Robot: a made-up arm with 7 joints.
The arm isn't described. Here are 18 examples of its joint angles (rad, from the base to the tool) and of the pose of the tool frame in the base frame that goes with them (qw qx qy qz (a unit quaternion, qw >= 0); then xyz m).
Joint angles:
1: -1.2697 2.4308 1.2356 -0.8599 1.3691 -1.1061 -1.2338
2: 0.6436 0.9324 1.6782 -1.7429 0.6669 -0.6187 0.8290
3: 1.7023 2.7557 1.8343 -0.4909 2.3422 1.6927 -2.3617
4: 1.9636 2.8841 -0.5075 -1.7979 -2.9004 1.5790 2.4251
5: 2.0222 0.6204 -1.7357 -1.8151 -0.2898 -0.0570 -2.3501
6: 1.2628 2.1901 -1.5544 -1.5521 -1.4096 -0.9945 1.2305
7: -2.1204 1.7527 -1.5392 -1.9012 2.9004 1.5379 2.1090
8: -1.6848 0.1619 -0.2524 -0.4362 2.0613 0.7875 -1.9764
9: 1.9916 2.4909 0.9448 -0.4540 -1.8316 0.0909 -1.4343
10: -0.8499 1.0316 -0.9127 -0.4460 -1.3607 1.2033 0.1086
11: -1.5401 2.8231 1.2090 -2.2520 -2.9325 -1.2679 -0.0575
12: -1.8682 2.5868 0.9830 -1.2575 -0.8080 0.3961 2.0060
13: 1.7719 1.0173 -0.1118 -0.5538 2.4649 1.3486 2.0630
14: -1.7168 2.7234 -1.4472 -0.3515 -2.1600 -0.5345 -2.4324
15: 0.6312 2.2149 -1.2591 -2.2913 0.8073 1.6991 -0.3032
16: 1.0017 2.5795 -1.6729 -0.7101 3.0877 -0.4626 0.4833
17: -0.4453 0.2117 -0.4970 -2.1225 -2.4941 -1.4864 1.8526
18: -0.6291 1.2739 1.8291 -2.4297 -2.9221 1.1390 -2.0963
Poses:
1: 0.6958 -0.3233 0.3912 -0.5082 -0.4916 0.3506 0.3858
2: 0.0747 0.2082 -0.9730 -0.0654 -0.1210 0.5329 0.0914
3: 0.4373 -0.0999 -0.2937 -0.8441 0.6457 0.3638 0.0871
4: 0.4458 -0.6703 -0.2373 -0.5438 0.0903 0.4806 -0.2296
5: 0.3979 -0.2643 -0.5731 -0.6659 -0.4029 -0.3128 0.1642
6: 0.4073 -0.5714 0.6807 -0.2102 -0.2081 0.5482 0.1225
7: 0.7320 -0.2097 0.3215 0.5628 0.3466 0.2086 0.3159
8: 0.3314 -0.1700 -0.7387 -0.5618 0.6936 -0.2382 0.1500
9: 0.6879 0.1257 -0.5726 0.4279 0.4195 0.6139 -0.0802
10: 0.2065 0.9273 0.1582 -0.2692 0.5438 0.4699 -0.2078
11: 0.2609 0.5105 0.6620 0.4827 -0.3886 -0.1052 0.0934
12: 0.7372 -0.1258 0.6556 -0.1047 -0.5990 0.2529 0.1034
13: 0.5775 -0.2985 -0.0503 -0.7582 -0.6023 0.4254 0.0900
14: 0.1827 0.4477 -0.4277 0.7637 -0.4476 0.5821 0.1579
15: 0.4521 0.0657 0.8023 -0.3842 -0.0456 0.3870 -0.0964
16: 0.4851 0.7351 -0.4668 0.0799 0.1988 0.5927 0.3799
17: 0.3857 0.0256 -0.4036 -0.8293 0.3856 -0.1454 -0.1846
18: 0.5196 -0.3117 0.5328 0.5907 -0.1077 0.3121 0.1408
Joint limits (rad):
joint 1: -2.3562..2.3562
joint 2: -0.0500..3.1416
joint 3: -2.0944..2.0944
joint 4: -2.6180..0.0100
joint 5: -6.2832..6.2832
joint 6: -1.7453..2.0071
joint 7: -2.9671..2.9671
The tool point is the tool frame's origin. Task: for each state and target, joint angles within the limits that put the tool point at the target. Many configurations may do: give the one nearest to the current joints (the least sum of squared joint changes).
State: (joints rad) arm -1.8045 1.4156 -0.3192 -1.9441 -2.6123 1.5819 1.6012
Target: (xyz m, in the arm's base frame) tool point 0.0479 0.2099 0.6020
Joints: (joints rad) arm -2.2995 1.3394 -0.2440 -1.3593 -2.6123 1.5819 1.6012
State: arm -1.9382 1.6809 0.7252 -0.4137 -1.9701 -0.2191 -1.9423
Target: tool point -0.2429 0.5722 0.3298
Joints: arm -1.9902 1.8829 0.7756 -0.9655 -1.9701 -0.2191 -1.9423
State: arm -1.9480 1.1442 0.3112 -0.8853 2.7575 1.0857 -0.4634
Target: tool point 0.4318 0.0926 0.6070
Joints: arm -2.2873 0.7202 0.2258 -0.3674 2.7575 1.0857 -0.4634
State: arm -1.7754 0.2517 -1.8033 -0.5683 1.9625 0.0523 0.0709
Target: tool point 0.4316 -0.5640 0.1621
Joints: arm -2.2567 -0.0350 -1.5975 -0.7444 1.9625 0.0523 0.0709
